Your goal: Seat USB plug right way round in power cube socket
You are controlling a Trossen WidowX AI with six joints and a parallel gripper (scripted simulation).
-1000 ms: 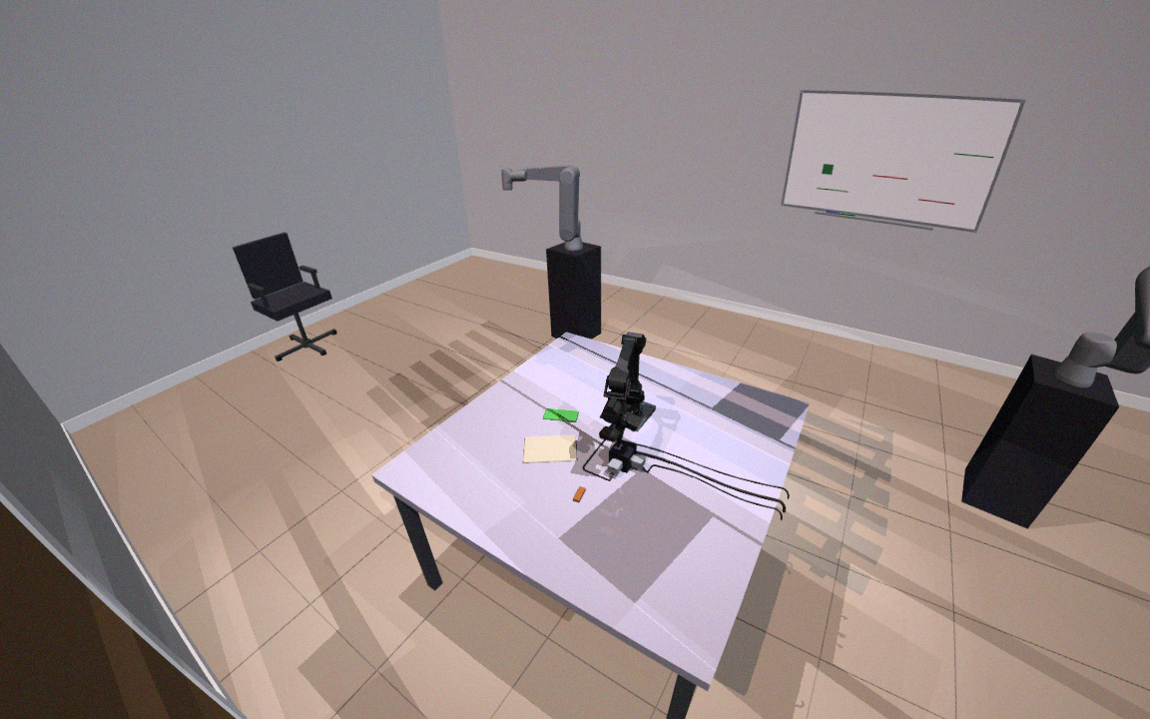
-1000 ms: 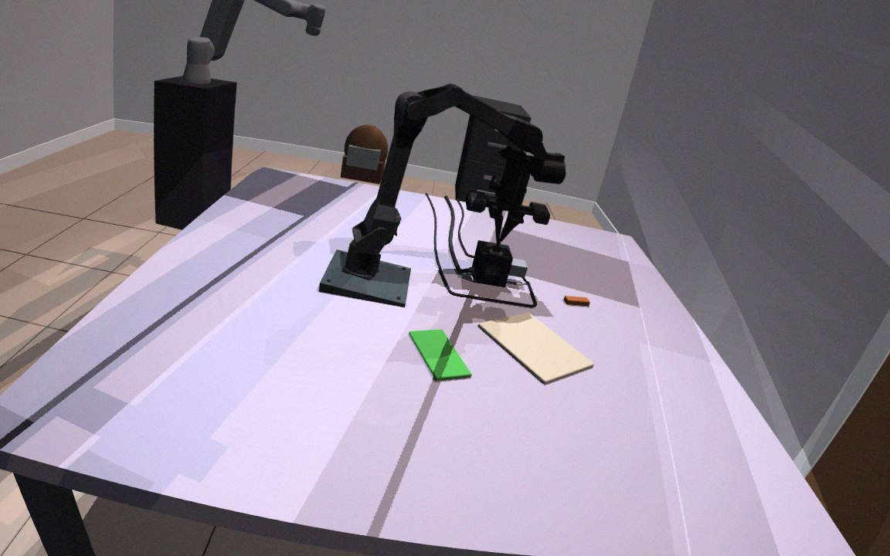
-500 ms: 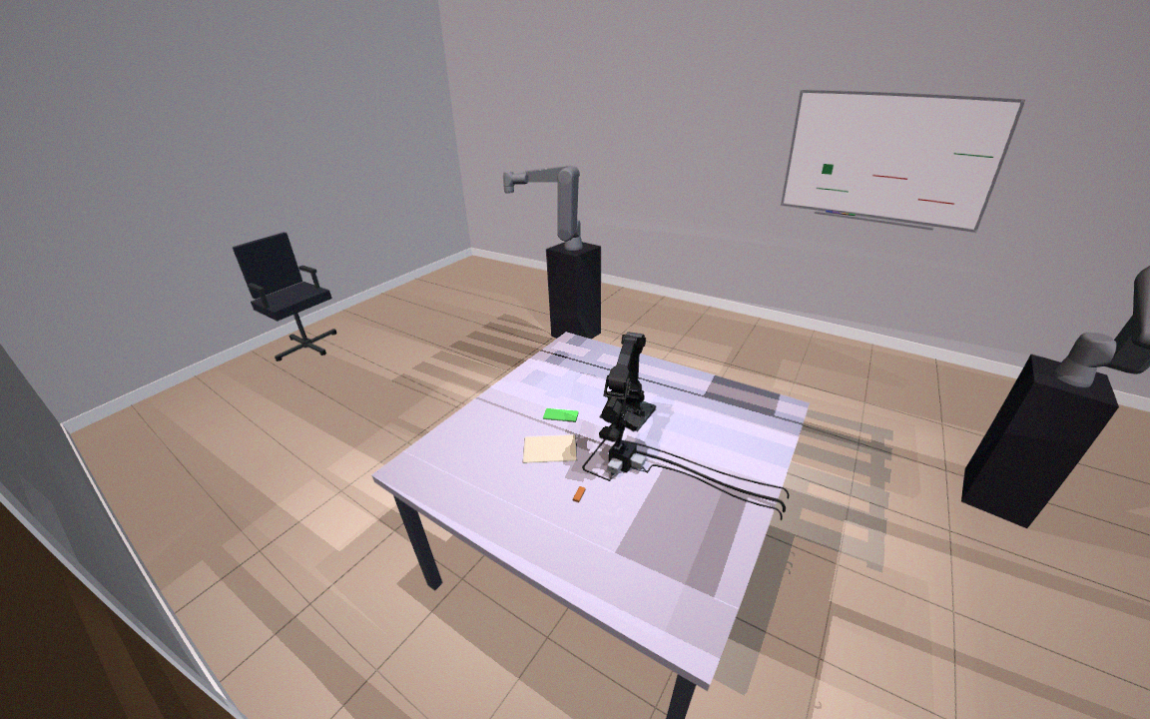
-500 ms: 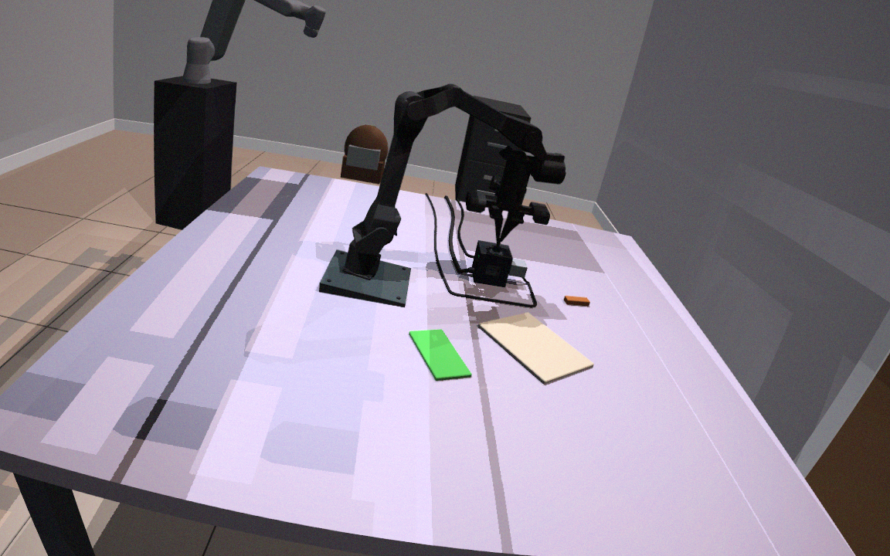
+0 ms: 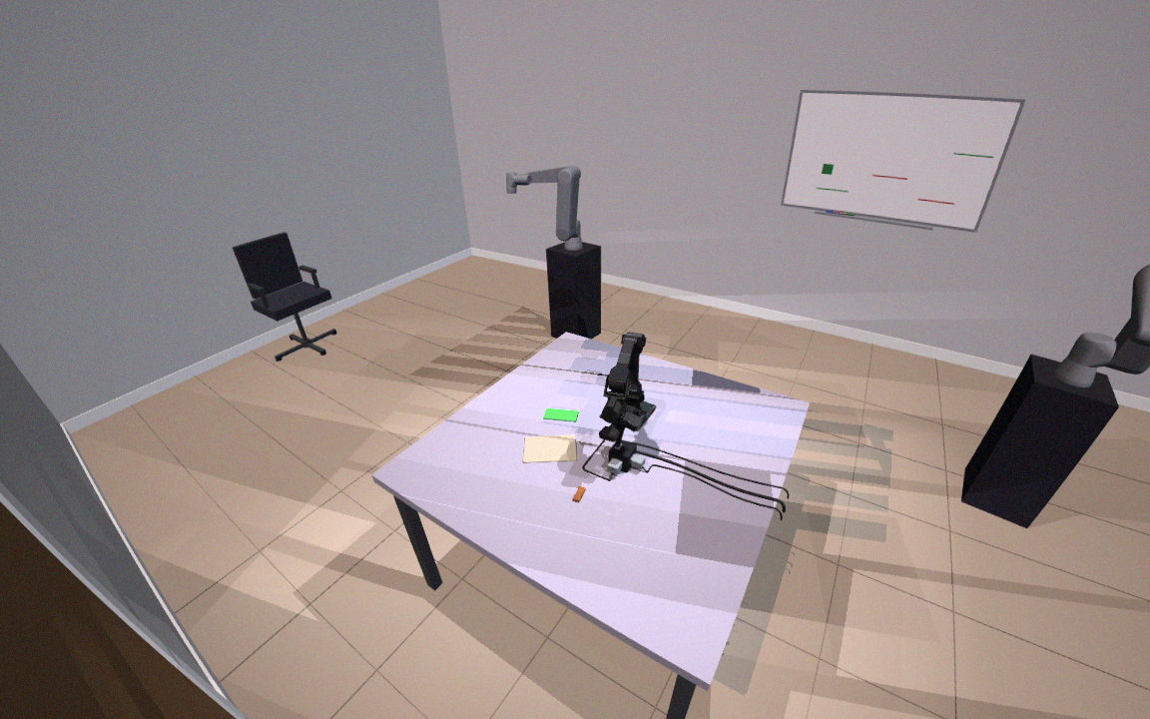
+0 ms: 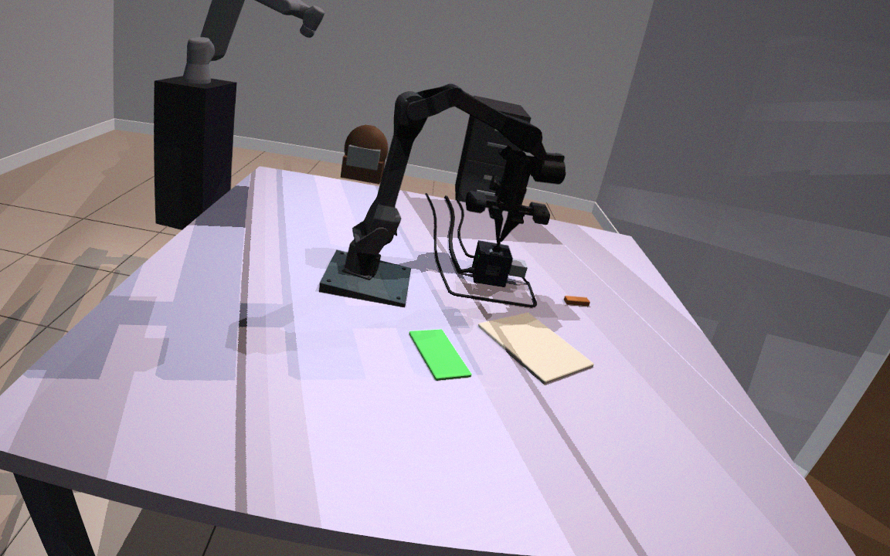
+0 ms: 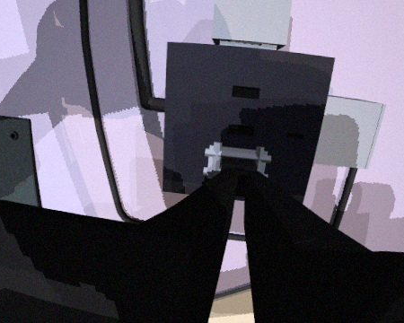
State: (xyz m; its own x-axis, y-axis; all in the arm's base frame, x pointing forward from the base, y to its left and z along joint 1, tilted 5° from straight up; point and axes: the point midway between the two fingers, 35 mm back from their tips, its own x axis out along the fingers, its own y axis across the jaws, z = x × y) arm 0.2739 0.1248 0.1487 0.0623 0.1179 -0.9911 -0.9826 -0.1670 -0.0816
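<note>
Right now the USB plug is 10 mm below my gripper tip. Round my gripper tip: beige card: 250 mm to the right, 110 mm ahead, 100 mm below; small orange block: 220 mm ahead, 100 mm below, 10 mm to the right; USB socket: 30 mm below.
</note>
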